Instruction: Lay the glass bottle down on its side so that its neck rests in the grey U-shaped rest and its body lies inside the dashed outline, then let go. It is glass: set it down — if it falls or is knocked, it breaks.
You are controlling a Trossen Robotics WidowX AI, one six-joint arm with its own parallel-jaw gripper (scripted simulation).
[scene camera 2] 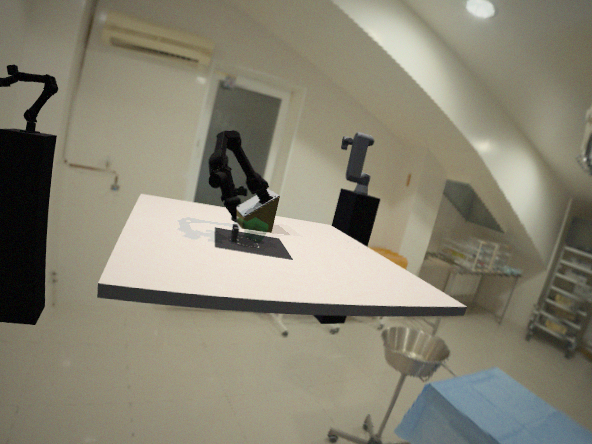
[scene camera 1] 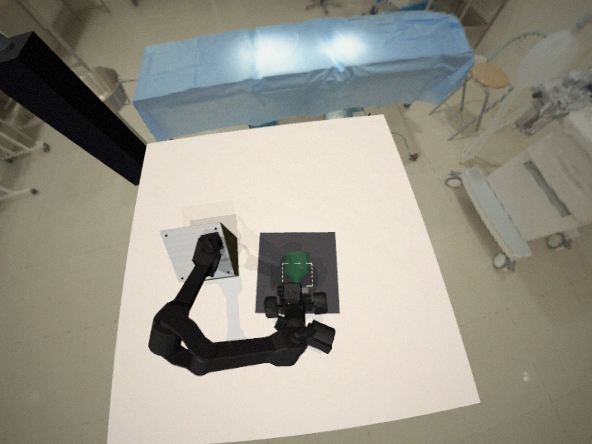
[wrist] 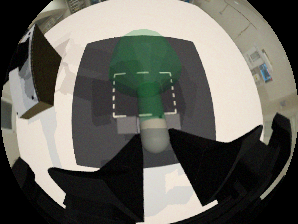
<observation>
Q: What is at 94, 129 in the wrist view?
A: A dark mat.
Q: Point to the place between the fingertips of my gripper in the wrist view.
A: At 154, 136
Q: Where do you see a green glass bottle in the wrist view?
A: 144, 64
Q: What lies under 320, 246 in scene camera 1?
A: A dark mat.
</observation>
